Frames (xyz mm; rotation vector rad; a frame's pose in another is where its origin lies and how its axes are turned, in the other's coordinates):
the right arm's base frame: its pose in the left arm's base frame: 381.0 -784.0 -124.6 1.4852 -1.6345 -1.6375
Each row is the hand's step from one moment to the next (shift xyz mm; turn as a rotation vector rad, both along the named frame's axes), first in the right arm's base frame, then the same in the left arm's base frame.
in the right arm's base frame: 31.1 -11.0 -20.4 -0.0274 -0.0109 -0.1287
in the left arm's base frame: 10.3 -33.3 -17.0 0.1231 -0.0353 0.0321
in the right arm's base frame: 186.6 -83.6 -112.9 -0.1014 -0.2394 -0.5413
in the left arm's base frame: 60.5 -191.0 -120.1 0.5883 -0.1128 -0.0421
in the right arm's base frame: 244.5 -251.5 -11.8 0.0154 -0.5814 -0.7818
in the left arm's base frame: 19.5 -151.0 -316.2 0.8830 -0.2423 -0.3334
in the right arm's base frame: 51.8 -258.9 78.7 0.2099 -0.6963 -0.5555
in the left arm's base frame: 15.6 56.7 -269.2 0.6657 -0.2713 -0.5662
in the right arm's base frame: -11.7 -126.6 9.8 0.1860 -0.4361 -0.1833
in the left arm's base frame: 45.4 45.4 -110.2 0.2579 -0.1379 -0.4158
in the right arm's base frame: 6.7 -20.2 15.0 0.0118 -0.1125 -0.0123
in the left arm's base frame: -7.2 6.4 -24.2 0.0500 0.0116 -0.1015
